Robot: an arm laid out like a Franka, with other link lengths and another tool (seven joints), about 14 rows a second.
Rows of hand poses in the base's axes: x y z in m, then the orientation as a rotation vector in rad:
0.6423, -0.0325, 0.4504, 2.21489, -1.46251, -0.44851
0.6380, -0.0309, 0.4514, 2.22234, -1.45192, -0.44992
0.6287, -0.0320, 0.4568, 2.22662, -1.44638, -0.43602
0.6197, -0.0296, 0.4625, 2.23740, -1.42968, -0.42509
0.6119, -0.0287, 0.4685, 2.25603, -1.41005, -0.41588
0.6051, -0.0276, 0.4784, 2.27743, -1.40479, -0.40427
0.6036, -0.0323, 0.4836, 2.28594, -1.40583, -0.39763
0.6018, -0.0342, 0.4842, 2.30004, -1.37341, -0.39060
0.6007, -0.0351, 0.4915, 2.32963, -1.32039, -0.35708
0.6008, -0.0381, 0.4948, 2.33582, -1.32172, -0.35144
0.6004, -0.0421, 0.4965, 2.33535, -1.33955, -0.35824
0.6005, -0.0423, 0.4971, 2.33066, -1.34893, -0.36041
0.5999, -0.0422, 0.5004, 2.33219, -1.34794, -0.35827
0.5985, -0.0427, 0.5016, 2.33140, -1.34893, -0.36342
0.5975, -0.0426, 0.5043, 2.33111, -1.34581, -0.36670
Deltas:
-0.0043, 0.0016, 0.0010, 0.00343, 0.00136, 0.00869
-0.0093, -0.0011, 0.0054, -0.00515, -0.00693, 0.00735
-0.0090, 0.0024, 0.0057, -0.00169, -0.00414, 0.01586
-0.0078, 0.0009, 0.0060, 0.00438, -0.00597, 0.01951
-0.0068, 0.0011, 0.0099, 0.00920, -0.01424, 0.01110
-0.0015, -0.0047, 0.0052, 0.00357, -0.00793, 0.00268
-0.0018, -0.0019, 0.0006, -0.00113, 0.00185, 0.02620
-0.0011, -0.0009, 0.0073, -0.00609, -0.01240, 0.04829
0.0001, -0.0030, 0.0033, 0.00272, -0.00637, 0.00163
-0.0004, -0.0040, 0.0017, 0.00737, -0.00241, -0.01304
0.0001, -0.0002, 0.0006, -0.00017, -0.00005, -0.00773
-0.0006, 0.0001, 0.0033, -0.00003, -0.00151, 0.00140
-0.0014, -0.0005, 0.0012, 0.00195, 0.00282, -0.00171
-0.0010, 0.0001, 0.0027, 0.00041, 0.00305, 0.00144

